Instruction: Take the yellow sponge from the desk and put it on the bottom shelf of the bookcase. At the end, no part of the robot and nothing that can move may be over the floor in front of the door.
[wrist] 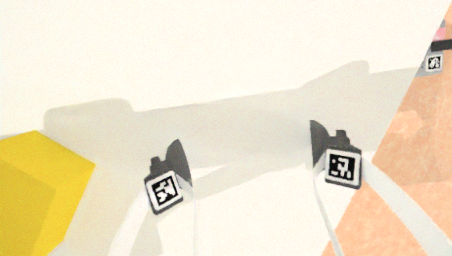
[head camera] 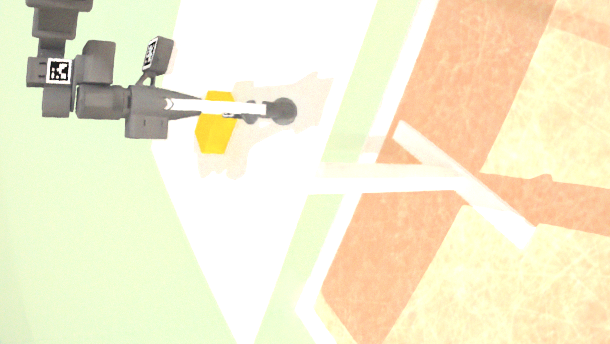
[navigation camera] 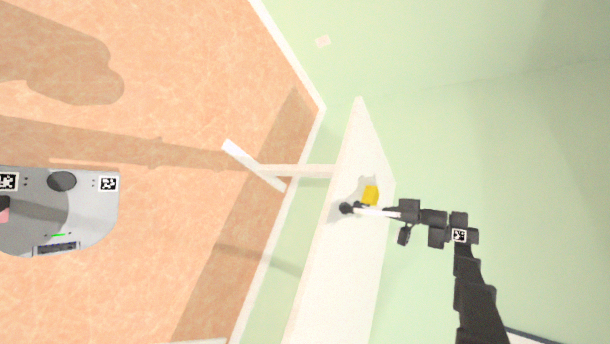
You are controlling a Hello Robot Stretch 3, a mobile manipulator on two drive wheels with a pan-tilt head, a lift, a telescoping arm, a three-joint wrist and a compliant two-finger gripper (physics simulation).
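The yellow sponge (head camera: 217, 137) (navigation camera: 370, 194) (wrist: 35, 190) is a block on the white desk (head camera: 280, 40) (navigation camera: 335, 285) (wrist: 200, 50). My gripper (head camera: 266, 112) (navigation camera: 352, 206) (wrist: 244, 147) is open above the desk top, with no object between its fingers. In the wrist view the sponge is left of the left fingertip, outside the fingers, and cut off by the frame's edge. In the head view a white finger strip crosses in front of the sponge's upper part. The bookcase and the door do not show in these views.
A white desk leg with a slanted foot (head camera: 500, 210) (navigation camera: 255, 165) stands on the orange floor. My grey base (navigation camera: 95, 215) is on the floor at the left of the navigation view. My dark arm (navigation camera: 477, 290) comes in beside the desk. Pale green walls rise behind the desk.
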